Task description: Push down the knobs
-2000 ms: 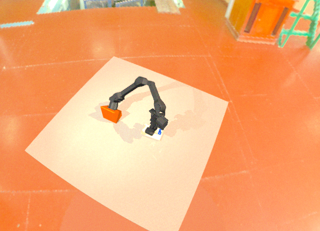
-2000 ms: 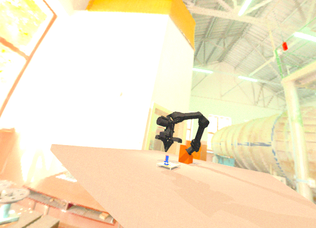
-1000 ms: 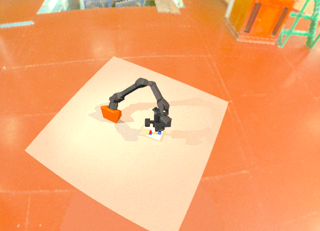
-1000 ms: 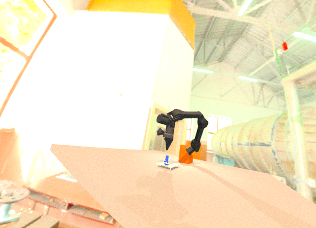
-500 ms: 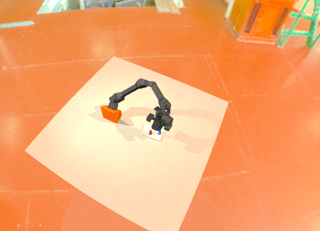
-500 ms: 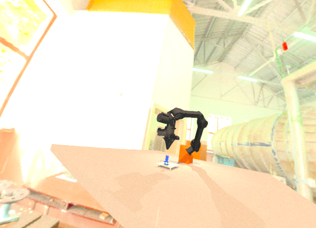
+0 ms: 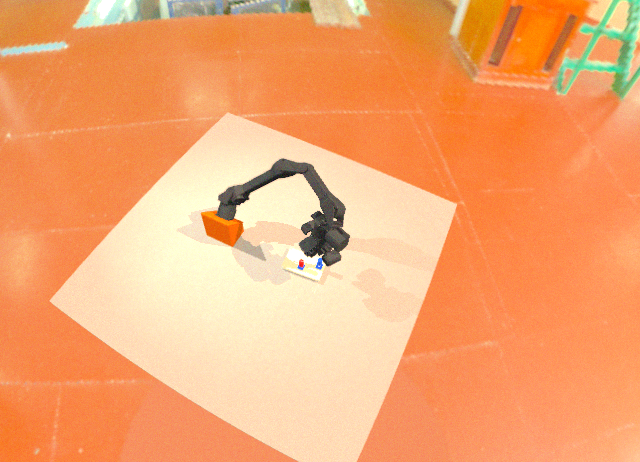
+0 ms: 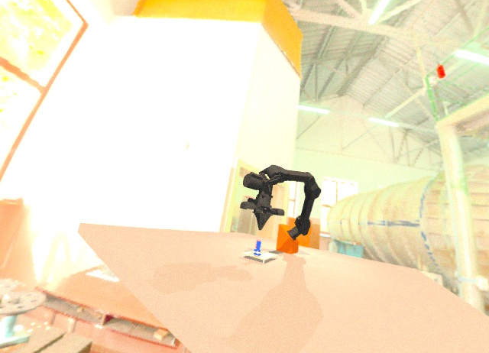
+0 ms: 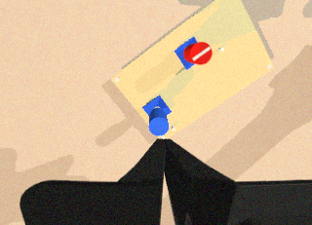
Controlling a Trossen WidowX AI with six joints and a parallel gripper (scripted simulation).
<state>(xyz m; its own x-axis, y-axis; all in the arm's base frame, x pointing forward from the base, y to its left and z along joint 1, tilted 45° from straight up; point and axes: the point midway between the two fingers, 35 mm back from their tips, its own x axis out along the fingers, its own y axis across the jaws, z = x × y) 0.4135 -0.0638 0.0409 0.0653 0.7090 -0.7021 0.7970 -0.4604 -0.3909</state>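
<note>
Right now the blue knob is 60 mm below my gripper tip. The rest, counted from my gripper tip: red knob 60 mm behind, 30 mm to the right, 60 mm below.
</note>
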